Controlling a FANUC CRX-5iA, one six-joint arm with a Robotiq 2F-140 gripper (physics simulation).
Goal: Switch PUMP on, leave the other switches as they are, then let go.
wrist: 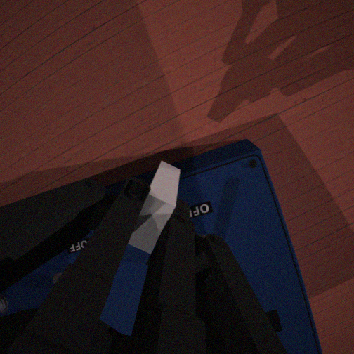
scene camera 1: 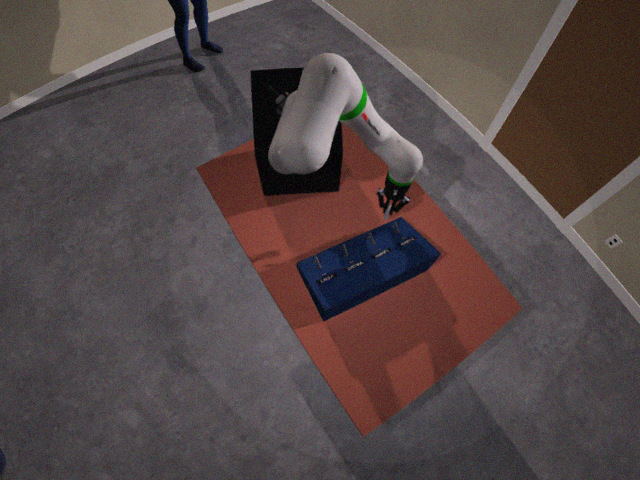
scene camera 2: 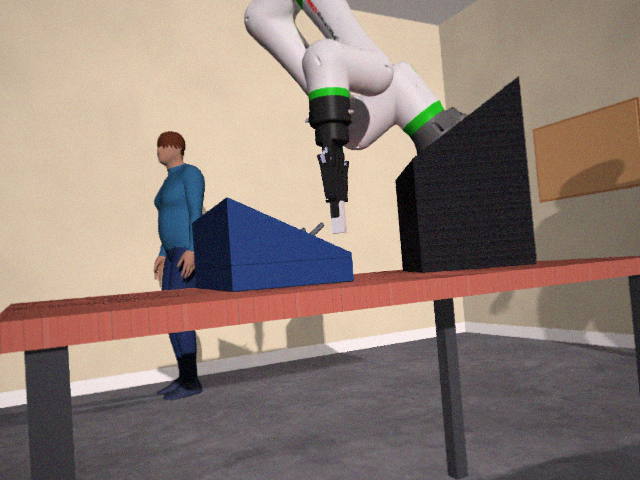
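Pixels of known places: gripper, fingertip midpoint: [scene camera 1: 385, 216] [scene camera 2: 339, 233]; arm's base, link origin: [scene camera 2: 440, 140].
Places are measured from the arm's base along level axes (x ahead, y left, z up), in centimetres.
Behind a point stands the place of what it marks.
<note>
The blue switch box [scene camera 1: 379, 279] {z -18.9, x 59.9, y -26.1 cm} [scene camera 2: 289, 258] {z -30.7, x 61.7, y 2.3 cm} [wrist: 260, 240] has a sloping panel with several levers. The PUMP lever [scene camera 1: 397, 228] {z -25.1, x 52.0, y -1.1 cm} [scene camera 2: 317, 228] {z -24.6, x 51.1, y 0.0 cm} is at the right end in scene camera 1 and leans toward the arm's side, where the OFF labels [wrist: 201, 209] are. In the wrist view the fingers hide this lever; its shadow shows on the panel. The LAMP lever [scene camera 1: 371, 238] {z -24.9, x 46.6, y -12.0 cm}, VALVE lever [scene camera 1: 345, 250] {z -24.9, x 42.0, y -22.9 cm} and VENT lever [scene camera 1: 317, 261] {z -24.6, x 36.7, y -33.7 cm} stand in a row to its left. My gripper [scene camera 1: 387, 211] {z -25.7, x 45.0, y 0.5 cm} [scene camera 2: 338, 224] {z -25.7, x 45.0, y 0.5 cm} [wrist: 161, 182] is shut and empty, above the panel's low edge, apart from the PUMP lever on the arm's side.
The box stands on a red table [scene camera 1: 413, 330] {z -36.3, x 82.4, y -27.7 cm} [scene camera 2: 155, 310] {z -36.8, x 98.0, y 16.4 cm} [wrist: 90, 90]. The arm's black pedestal [scene camera 1: 299, 183] {z -27.9, x 5.7, y -9.9 cm} [scene camera 2: 475, 217] {z -23.4, x 8.1, y 13.2 cm} stands behind the gripper. A person [scene camera 1: 183, 31] [scene camera 2: 178, 222] stands beyond the table.
</note>
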